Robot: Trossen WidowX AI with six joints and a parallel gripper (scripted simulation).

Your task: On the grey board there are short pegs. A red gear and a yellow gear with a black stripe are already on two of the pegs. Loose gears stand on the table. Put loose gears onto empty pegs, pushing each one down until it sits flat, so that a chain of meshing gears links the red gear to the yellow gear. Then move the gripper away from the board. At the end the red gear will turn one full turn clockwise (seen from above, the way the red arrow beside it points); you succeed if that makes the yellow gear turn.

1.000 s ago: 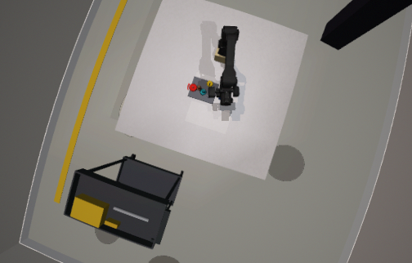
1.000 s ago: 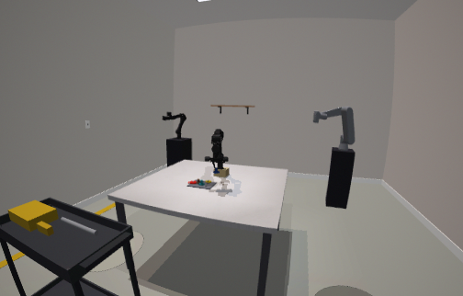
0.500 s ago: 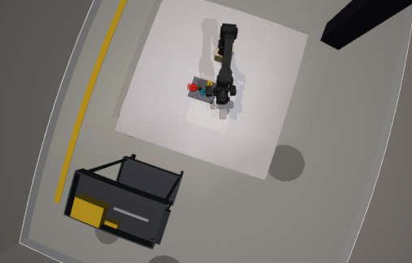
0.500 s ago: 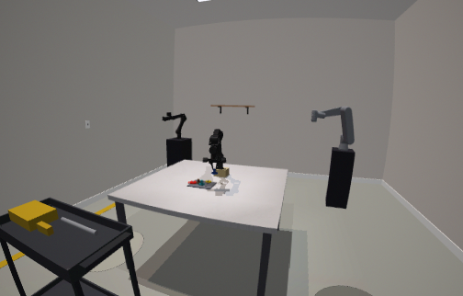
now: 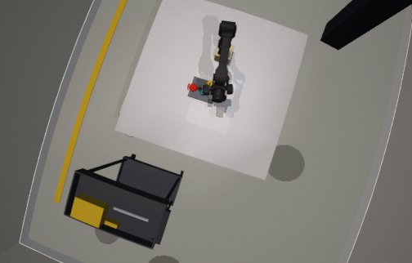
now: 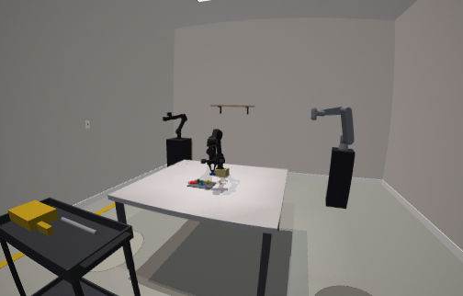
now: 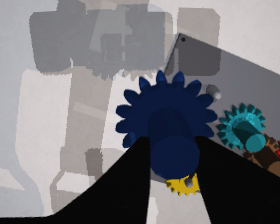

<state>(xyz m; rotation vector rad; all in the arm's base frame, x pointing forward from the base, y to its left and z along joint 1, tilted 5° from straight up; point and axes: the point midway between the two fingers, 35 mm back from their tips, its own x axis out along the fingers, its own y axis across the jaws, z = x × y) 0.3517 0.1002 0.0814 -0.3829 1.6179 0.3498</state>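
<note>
Now: the teal gear 10 mm behind my gripper tip, 110 mm to the right of it and 120 mm below it. Round my gripper tip: yellow gear (90 mm behind, 90 mm to the right, 130 mm below); then blue gear (10 mm below); then brown gear (20 mm behind, 150 mm to the right, 120 mm below).
</note>
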